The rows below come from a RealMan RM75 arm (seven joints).
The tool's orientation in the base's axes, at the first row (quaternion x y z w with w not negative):
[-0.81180, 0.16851, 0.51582, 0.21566]
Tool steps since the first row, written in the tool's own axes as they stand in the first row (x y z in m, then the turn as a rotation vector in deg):
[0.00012, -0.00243, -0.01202, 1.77, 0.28, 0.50]
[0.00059, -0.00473, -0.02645, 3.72, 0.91, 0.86]
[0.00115, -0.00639, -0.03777, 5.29, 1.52, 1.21]
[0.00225, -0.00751, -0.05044, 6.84, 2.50, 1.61]
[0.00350, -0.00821, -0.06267, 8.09, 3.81, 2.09]
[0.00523, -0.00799, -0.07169, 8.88, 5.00, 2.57]
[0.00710, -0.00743, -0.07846, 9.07, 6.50, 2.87]
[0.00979, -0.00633, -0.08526, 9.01, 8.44, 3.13]
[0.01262, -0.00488, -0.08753, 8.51, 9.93, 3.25]
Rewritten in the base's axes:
[0.01045, -0.00424, 0.00482, 0.21, -0.07, -1.85]
[0.02282, -0.00987, 0.01021, 0.42, -0.51, -3.87]
[0.03253, -0.01442, 0.01424, 0.50, -0.93, -5.54]
[0.04323, -0.02016, 0.01818, 0.34, -1.63, -7.27]
[0.05344, -0.02604, 0.02175, -0.16, -2.56, -8.82]
[0.06094, -0.03104, 0.02352, -0.80, -3.36, -9.93]
[0.06661, -0.03516, 0.02426, -1.69, -4.49, -10.48]
[0.07237, -0.03979, 0.02416, -2.88, -6.00, -10.86]
[0.07455, -0.04236, 0.02218, -3.91, -7.17, -10.71]

